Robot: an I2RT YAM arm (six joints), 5 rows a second.
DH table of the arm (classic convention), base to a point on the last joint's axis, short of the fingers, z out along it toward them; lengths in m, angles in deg. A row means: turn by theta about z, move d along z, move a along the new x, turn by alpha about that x. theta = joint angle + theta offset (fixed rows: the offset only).
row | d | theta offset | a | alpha
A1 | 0.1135 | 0 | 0.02 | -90
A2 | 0 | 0 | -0.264 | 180
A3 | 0 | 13.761 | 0.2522 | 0
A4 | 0 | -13.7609 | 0.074 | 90
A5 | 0 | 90 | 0 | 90
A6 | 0.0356 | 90 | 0 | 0
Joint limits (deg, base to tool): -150..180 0..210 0..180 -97..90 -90..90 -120..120
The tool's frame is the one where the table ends.
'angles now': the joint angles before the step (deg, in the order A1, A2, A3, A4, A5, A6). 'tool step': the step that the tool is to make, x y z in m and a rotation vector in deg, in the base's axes. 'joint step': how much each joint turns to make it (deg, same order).
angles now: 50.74, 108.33, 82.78, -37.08, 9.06, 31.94
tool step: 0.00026, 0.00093, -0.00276, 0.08, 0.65, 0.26
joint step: 0.00, 0.42, 0.01, 0.06, -0.61, 0.02
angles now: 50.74, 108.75, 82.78, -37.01, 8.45, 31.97
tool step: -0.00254, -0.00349, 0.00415, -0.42, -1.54, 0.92
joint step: 0.04, -1.38, -1.07, 0.57, 0.89, -1.47
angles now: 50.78, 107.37, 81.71, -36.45, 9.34, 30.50
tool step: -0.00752, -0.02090, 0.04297, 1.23, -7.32, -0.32
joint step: -0.76, -7.80, -1.33, -0.28, 3.94, -2.93
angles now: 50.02, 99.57, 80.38, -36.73, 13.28, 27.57
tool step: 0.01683, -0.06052, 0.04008, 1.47, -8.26, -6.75
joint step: -8.35, -9.40, -3.30, 1.83, 2.88, -4.41
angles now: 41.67, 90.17, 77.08, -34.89, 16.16, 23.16
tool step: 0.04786, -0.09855, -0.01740, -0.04, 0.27, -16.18
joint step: -18.56, -2.08, -6.01, 4.15, -1.68, -1.75
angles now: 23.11, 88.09, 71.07, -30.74, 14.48, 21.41
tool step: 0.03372, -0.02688, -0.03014, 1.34, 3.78, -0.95
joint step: -6.62, 6.41, 0.52, 3.32, -5.63, -2.67
